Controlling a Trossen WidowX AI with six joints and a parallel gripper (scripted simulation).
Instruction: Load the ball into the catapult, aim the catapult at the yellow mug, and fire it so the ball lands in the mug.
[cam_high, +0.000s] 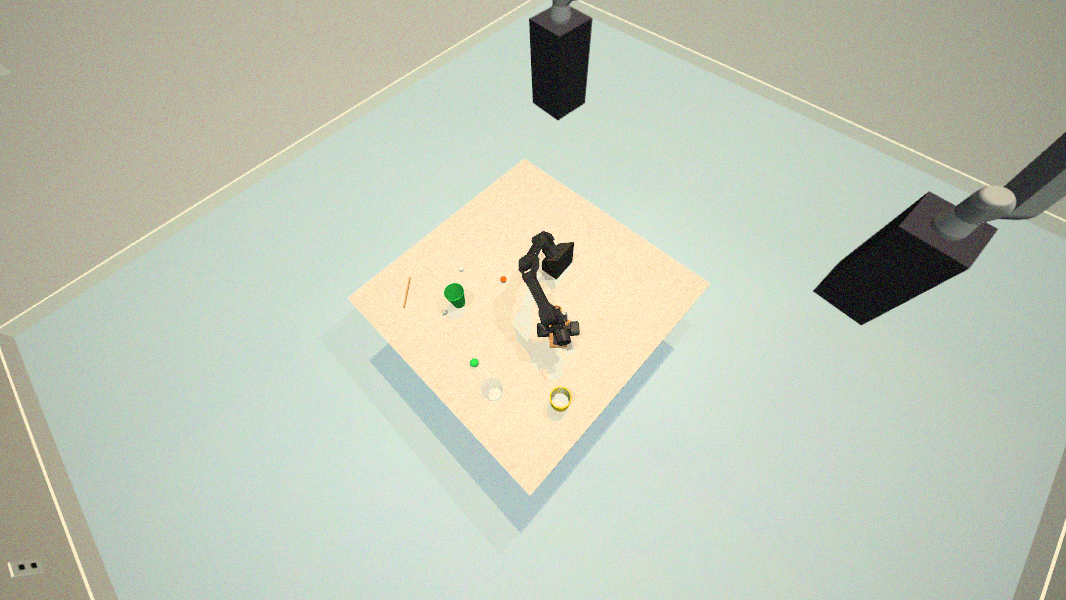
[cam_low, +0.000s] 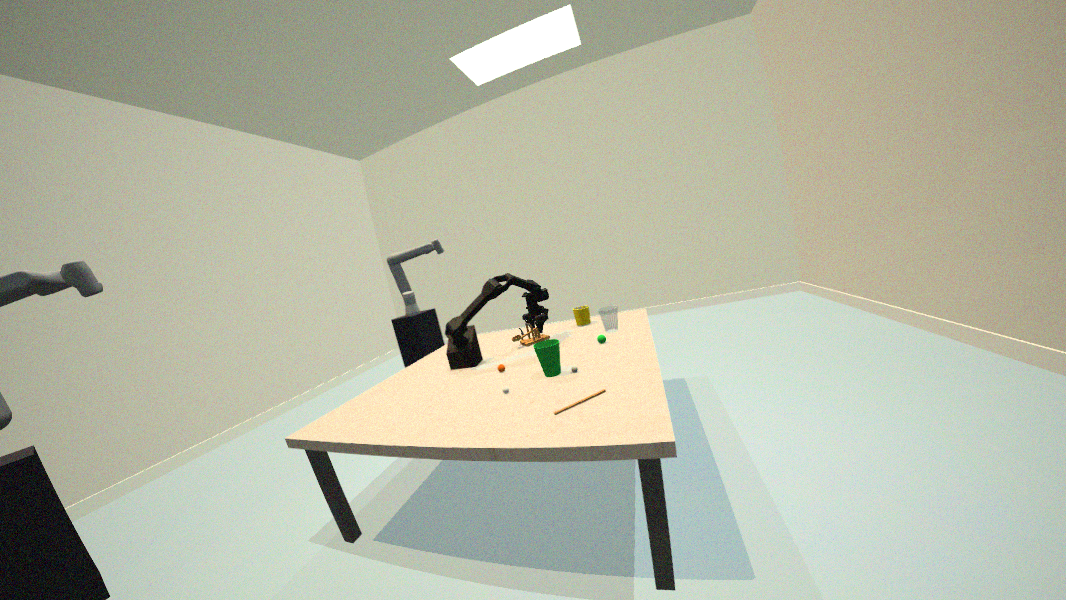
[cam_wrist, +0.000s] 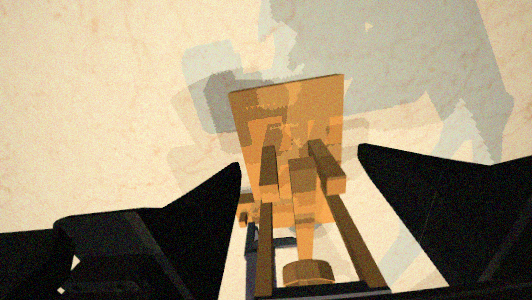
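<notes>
Now: the orange ball 42 cm to the right of my gripper tip, 3 cm below it and 1 cm behind it. The rest, counted from my gripper tip: wooden catapult: 6 cm behind, 4 cm to the right, 1 cm above; then yellow mug: 22 cm to the left, 19 cm ahead, 1 cm below; then clear cup: 39 cm ahead, 1 cm to the left, 1 cm below.
</notes>
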